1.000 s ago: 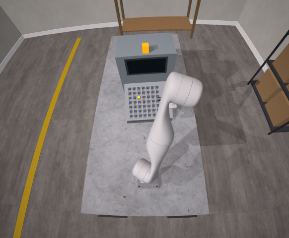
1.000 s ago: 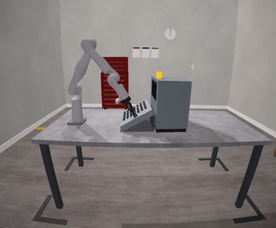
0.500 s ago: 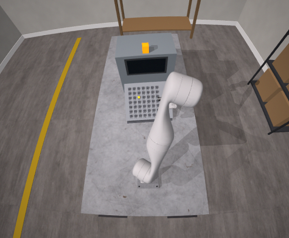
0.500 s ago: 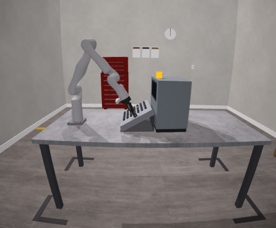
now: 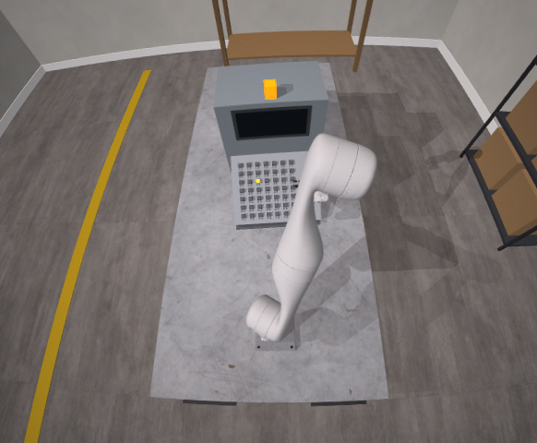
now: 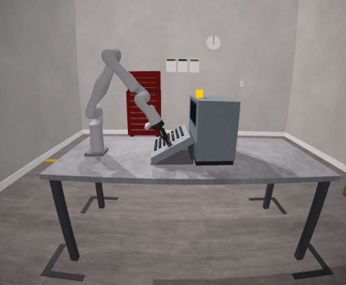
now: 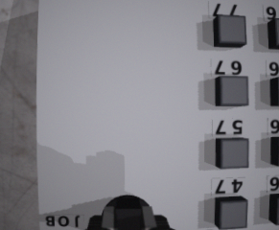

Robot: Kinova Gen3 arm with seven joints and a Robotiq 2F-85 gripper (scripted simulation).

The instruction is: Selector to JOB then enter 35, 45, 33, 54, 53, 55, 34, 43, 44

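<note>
My hand is 1 cm short of the black selector knob and 1 cm above it. From my hand the other things lie so: sloped keypad 11 cm to the left, 6 cm below, 3 cm ahead.
</note>
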